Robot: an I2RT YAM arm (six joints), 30 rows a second.
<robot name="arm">
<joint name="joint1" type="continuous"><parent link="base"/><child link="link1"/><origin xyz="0 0 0.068" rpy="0 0 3.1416"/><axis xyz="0 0 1"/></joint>
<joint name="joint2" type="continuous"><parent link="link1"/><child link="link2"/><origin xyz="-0.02 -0.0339 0.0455" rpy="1.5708 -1.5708 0"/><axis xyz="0 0 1"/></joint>
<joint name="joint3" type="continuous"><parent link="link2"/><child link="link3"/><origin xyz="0 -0.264 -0.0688" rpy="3.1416 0 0"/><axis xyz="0 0 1"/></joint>
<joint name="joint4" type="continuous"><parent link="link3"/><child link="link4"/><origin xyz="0.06 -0.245 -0.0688" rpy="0 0 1.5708"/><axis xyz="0 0 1"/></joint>
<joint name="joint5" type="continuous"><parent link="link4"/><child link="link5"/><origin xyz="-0.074 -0.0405 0.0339" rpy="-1.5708 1.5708 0"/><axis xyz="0 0 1"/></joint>
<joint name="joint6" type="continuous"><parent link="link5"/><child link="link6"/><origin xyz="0 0.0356 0.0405" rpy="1.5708 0 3.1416"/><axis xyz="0 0 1"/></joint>
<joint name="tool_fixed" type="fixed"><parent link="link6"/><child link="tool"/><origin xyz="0 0 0" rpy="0 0 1.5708"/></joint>
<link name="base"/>
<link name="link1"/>
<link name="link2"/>
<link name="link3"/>
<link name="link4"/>
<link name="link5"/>
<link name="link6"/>
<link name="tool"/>
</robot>
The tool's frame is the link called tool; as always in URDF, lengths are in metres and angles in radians. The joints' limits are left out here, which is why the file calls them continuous.
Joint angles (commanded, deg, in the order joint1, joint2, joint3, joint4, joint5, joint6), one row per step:
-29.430, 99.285, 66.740, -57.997, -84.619, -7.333
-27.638, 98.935, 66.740, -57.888, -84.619, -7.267
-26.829, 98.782, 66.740, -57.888, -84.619, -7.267
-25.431, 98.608, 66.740, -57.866, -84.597, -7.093
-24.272, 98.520, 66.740, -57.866, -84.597, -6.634
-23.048, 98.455, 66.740, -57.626, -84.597, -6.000
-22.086, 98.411, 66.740, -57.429, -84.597, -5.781
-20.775, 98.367, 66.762, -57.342, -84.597, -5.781
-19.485, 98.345, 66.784, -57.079, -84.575, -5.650
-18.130, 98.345, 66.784, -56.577, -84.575, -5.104
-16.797, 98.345, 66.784, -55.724, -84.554, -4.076
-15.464, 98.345, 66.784, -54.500, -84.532, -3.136
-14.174, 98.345, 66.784, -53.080, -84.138, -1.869
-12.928, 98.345, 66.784, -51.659, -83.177, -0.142
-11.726, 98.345, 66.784, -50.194, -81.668, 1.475
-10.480, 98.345, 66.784, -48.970, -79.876, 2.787
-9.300, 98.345, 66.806, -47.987, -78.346, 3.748
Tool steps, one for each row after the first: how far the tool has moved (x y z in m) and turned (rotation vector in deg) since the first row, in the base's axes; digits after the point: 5 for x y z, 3 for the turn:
0.00309, 0.00901, 0.00171, -0.188, -0.346, 1.786
0.00434, 0.01314, 0.00246, -0.258, -0.482, 2.595
0.00652, 0.02021, 0.00330, -0.282, -0.495, 3.976
0.00827, 0.02608, 0.00373, -0.110, -0.169, 5.092
0.01033, 0.03216, 0.00405, 0.036, 0.123, 6.257
0.01189, 0.03697, 0.00426, 0.025, 0.102, 7.198
0.01373, 0.04362, 0.00457, -0.041, -0.036, 8.509
0.01565, 0.05010, 0.00477, -0.133, -0.189, 9.786
0.01779, 0.05689, 0.00479, -0.113, -0.153, 11.090
0.02021, 0.06348, 0.00482, -0.060, 0.010, 12.325
0.02296, 0.07002, 0.00490, -0.185, -0.252, 13.567
0.02581, 0.07634, 0.00482, -0.598, -0.261, 14.701
0.02854, 0.08248, 0.00443, -1.367, 0.346, 15.660
0.03124, 0.08839, 0.00377, -2.705, 0.974, 16.454
0.03357, 0.09464, 0.00295, -4.335, 1.601, 17.212
0.03550, 0.10065, 0.00237, -5.771, 1.986, 17.937

